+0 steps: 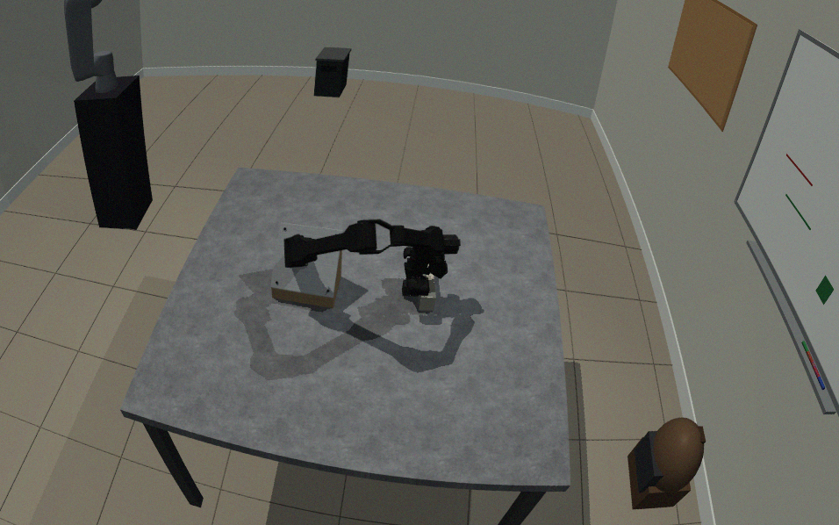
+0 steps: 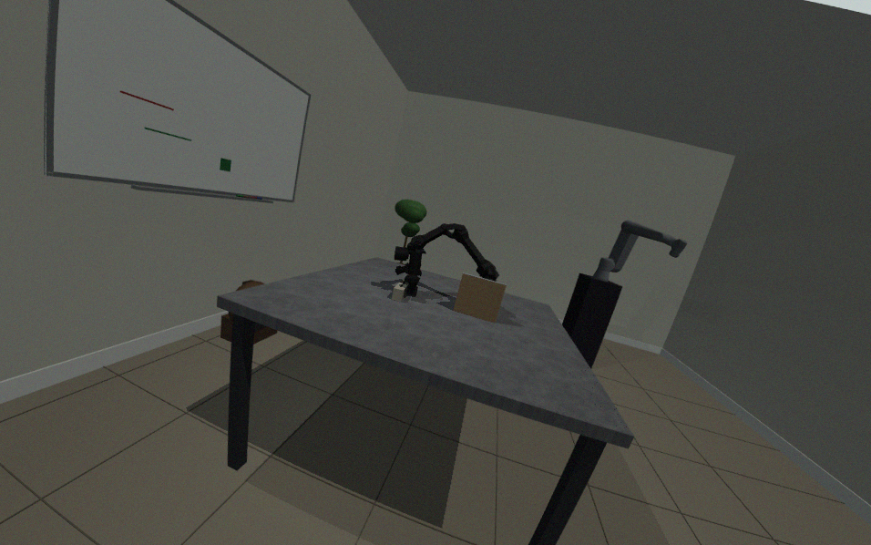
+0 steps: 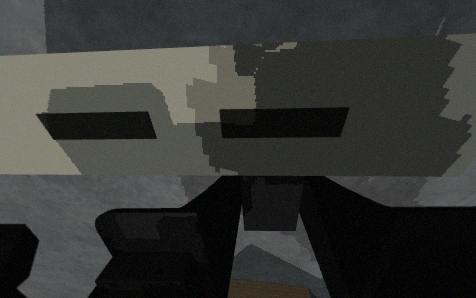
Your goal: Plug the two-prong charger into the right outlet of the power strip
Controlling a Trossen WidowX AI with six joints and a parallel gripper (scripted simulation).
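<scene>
Now: the dark charger 20 mm ahead of my gripper tip and 10 mm above it.
</scene>
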